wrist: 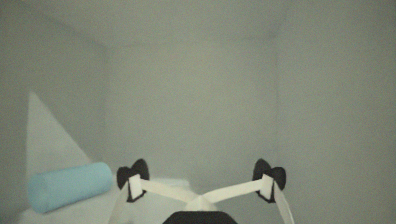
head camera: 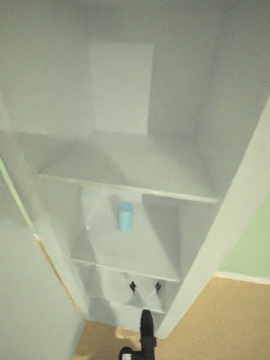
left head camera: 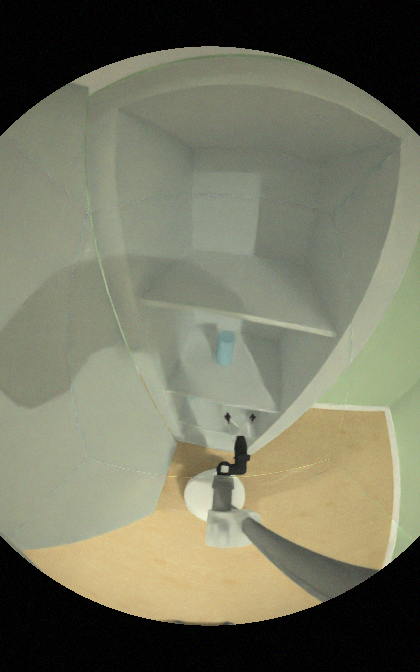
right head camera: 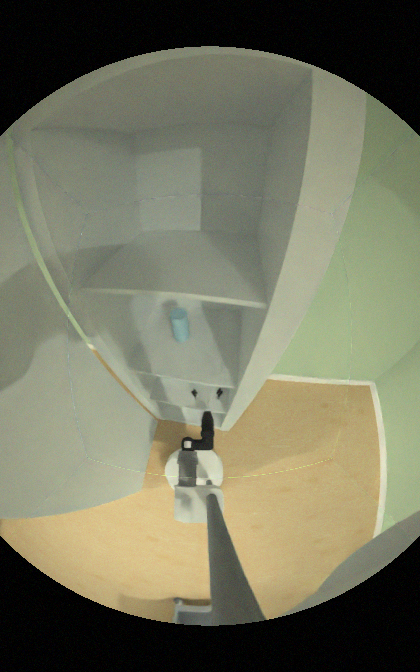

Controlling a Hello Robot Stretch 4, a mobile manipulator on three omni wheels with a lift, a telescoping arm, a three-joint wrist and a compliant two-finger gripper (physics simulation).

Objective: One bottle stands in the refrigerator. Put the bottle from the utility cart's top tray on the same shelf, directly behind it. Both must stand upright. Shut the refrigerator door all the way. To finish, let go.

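Frame: origin at the robot's base, x ahead, y left, z up, level; centimetres.
Where they show: gripper, fingertip midpoint: (wrist: 201, 173) (head camera: 145, 281).
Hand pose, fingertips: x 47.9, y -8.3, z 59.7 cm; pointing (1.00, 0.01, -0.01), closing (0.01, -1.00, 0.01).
Note:
Each offset is from my fingertips to the top centre of the thing. Level surfaces: height alone.
One light-blue bottle @(dx +14.1, dy +12.0, dz +42.6 cm) (head camera: 125, 218) (left head camera: 225, 348) (right head camera: 180, 325) stands upright on a middle shelf @(dz +28.3 cm) (head camera: 107, 250) (left head camera: 210, 386) (right head camera: 172, 364) of the refrigerator. A second light-blue bottle @(dx +19.0, dy +26.0, dz -3.9 cm) (wrist: 71, 186) lies on its side at the left in the wrist view, on the shelf below; the head views do not clearly show it. My gripper (head camera: 145, 287) (left head camera: 240, 417) (right head camera: 207, 393) (wrist: 201, 173) is open with nothing between its fingers. It is at the lower compartment, to the right of the lying bottle and apart from it. The refrigerator door (head camera: 30, 305) (left head camera: 115, 425) (right head camera: 85, 425) stands open at the left.
The refrigerator's right side wall (head camera: 220, 240) (right head camera: 295, 200) rises close to the right of the gripper. An upper shelf (head camera: 145, 165) (left head camera: 260, 285) (right head camera: 200, 265) is above the standing bottle. A grey rail-like edge (right head camera: 192, 608) shows at the bottom of the right head view. A green wall is at the right.

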